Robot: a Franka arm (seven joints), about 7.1 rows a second.
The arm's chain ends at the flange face. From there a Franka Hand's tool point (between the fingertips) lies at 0.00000 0.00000 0.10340 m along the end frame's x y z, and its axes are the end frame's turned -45 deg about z.
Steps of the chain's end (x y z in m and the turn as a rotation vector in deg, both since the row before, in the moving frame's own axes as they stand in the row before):
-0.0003 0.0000 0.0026 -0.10 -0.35 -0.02
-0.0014 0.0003 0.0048 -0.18 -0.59 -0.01
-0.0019 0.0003 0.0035 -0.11 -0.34 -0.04
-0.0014 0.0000 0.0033 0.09 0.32 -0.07
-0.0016 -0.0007 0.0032 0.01 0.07 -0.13
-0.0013 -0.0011 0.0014 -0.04 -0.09 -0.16
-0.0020 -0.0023 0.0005 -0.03 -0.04 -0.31
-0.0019 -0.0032 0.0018 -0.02 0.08 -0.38
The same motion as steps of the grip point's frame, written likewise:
-0.0008 -0.0005 0.0026 0.18 -0.32 -0.02
-0.0022 -0.0013 0.0048 0.29 -0.54 -0.01
-0.0021 -0.0014 0.0035 0.16 -0.32 -0.04
-0.0005 -0.0007 0.0033 -0.16 0.29 -0.07
-0.0005 -0.0015 0.0032 -0.04 0.06 -0.13
-0.0003 -0.0018 0.0014 0.04 -0.09 -0.16
0.0001 -0.0031 0.0005 0.01 -0.05 -0.31
0.0010 -0.0035 0.0018 -0.07 0.04 -0.38

